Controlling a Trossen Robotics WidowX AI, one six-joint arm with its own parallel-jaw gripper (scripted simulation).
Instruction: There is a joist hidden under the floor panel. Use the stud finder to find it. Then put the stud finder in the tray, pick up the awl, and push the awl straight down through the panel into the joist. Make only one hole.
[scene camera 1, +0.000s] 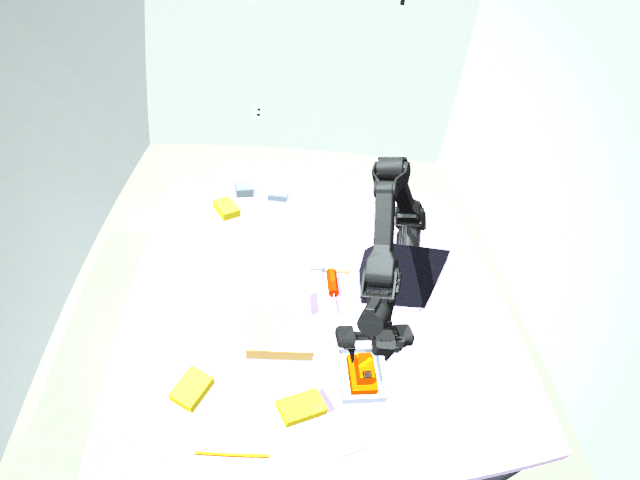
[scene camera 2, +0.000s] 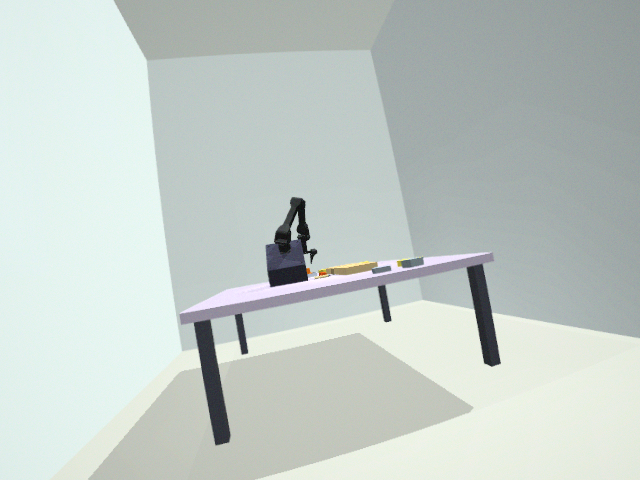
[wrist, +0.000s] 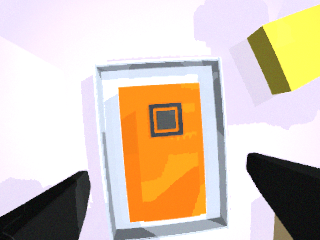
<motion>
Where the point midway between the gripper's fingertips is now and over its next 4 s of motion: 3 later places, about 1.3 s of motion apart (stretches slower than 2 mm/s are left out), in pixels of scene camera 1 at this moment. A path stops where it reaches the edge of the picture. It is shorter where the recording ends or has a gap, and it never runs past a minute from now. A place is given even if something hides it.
My gripper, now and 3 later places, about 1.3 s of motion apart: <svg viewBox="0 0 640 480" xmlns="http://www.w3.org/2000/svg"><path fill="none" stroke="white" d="M369 360L346 262L341 267L342 262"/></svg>
</motion>
